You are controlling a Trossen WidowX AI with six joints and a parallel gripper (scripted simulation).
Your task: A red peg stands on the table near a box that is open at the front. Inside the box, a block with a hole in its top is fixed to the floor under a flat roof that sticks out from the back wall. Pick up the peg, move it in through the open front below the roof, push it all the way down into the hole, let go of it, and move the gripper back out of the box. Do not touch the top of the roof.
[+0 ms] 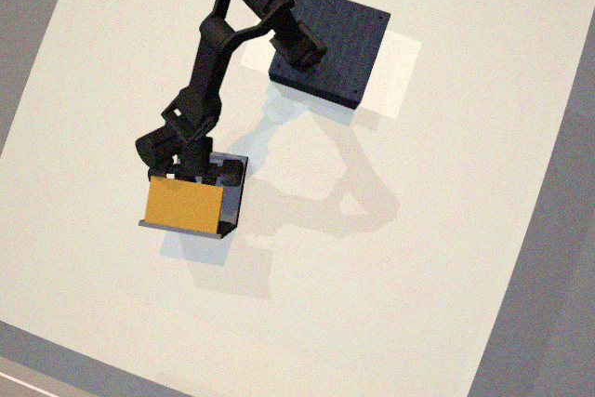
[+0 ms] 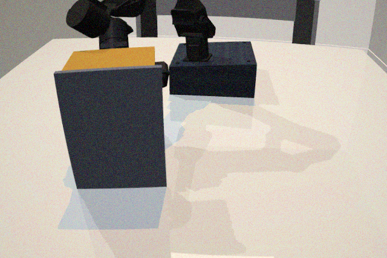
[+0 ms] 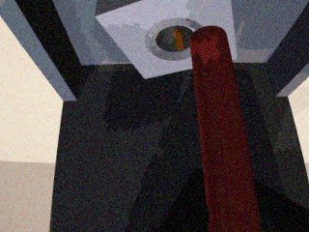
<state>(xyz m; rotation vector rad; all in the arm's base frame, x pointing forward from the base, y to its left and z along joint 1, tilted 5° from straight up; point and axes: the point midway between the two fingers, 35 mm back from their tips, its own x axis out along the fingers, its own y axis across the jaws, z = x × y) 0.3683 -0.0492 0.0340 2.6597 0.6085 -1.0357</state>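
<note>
Right now my gripper tip is 50 mm short of the dark back wall, 20 mm below it and 10 mm to the right of it. The rest, counted from my gripper tip: red peg (30 mm behind, 10 mm to the right, 10 mm below); then orange roof (120 mm above).
</note>
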